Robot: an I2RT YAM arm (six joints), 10 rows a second.
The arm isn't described. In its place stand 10 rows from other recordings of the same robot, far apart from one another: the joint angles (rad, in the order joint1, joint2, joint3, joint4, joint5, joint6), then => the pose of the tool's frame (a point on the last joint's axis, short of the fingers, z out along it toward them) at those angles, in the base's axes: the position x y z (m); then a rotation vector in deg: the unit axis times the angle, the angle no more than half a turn.
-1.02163, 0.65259, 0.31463, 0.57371, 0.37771, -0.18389 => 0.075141 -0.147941 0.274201 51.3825 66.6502 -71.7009
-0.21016, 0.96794, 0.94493, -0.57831, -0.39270, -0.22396 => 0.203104 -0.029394 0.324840 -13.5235 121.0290 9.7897
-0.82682, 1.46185, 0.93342, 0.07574, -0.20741, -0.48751 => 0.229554 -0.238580 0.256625 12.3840 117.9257 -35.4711
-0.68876, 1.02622, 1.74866, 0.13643, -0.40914, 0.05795 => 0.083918 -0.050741 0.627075 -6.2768 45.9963 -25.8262
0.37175, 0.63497, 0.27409, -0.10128, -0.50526, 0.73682 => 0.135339 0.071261 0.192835 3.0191 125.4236 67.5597
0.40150, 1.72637, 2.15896, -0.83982, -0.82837, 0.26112 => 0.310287 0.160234 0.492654 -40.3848 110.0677 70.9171
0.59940, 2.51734, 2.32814, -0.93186, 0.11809, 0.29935 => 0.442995 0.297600 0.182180 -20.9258 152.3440 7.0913
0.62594, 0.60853, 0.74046, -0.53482, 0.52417, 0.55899 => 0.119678 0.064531 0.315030 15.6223 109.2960 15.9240
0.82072, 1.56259, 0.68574, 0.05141, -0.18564, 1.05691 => 0.196001 0.220000 0.147440 12.5070 152.7084 56.7197
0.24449, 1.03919, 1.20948, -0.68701, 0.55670, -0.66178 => 0.206443 0.032117 0.390230 -34.3416 115.7813 -47.6657
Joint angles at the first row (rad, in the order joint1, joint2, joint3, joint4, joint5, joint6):
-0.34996, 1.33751, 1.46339, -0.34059, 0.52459, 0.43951
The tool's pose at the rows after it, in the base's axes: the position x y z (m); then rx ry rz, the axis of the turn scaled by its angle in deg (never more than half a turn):
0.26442 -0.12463 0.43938 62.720 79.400 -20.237
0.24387 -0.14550 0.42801 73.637 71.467 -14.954
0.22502 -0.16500 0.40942 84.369 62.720 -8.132
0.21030 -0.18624 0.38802 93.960 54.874 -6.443
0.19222 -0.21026 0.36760 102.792 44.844 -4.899
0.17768 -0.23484 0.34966 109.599 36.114 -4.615
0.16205 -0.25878 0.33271 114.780 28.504 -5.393
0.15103 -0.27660 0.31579 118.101 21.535 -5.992
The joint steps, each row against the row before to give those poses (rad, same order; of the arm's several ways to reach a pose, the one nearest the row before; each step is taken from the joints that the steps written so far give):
-0.02977, -0.01791, -0.01042, -0.00298, -0.00290, 0.09247
-0.09909, -0.03955, -0.06173, -0.00933, -0.03097, 0.20247
-0.09983, -0.03206, -0.07777, -0.00222, -0.05341, 0.22166
-0.09363, 0.00045, -0.05835, -0.01193, -0.01027, 0.15824
-0.10816, 0.01179, -0.04984, -0.00042, -0.01777, 0.15714
-0.09618, 0.03905, -0.02146, 0.00085, -0.01491, 0.11616
-0.09133, 0.04686, -0.01311, 0.00812, -0.01322, 0.07995
-0.06062, 0.04368, -0.02013, 0.02885, 0.00388, 0.07204

